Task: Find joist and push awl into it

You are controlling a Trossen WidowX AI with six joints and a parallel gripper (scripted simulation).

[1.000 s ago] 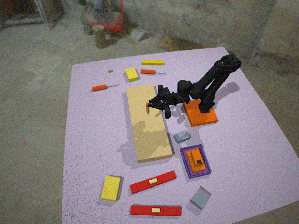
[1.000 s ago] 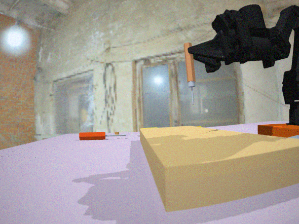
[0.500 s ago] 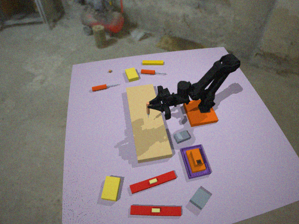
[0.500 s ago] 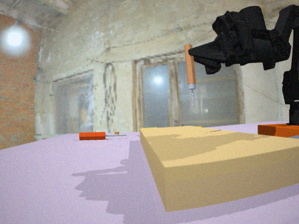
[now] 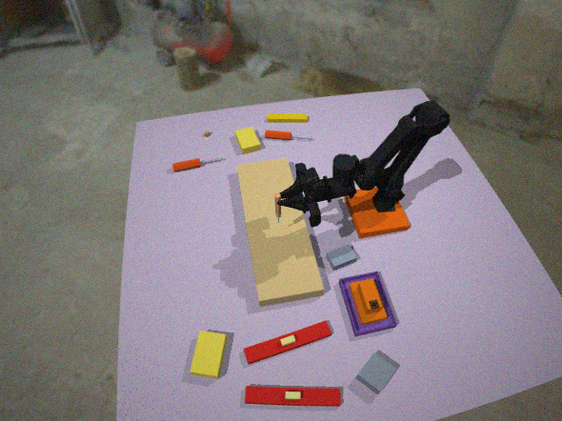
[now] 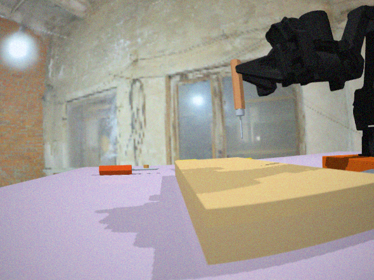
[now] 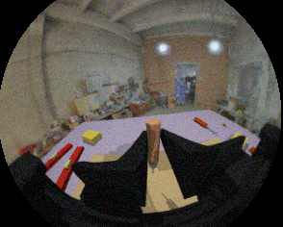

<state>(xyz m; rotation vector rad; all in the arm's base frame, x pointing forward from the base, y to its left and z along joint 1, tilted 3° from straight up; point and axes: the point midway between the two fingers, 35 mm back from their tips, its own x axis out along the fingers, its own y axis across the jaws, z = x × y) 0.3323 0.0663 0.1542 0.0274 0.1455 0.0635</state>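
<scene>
Right now the awl is 6 cm below my gripper tip. The rest, counted from my gripper tip: purple tray: 22 cm behind, 25 cm to the left, 18 cm below; then orange stud finder: 22 cm behind, 26 cm to the left, 14 cm below; then dark square indicator: 22 cm behind, 28 cm to the left, 13 cm below.
</scene>
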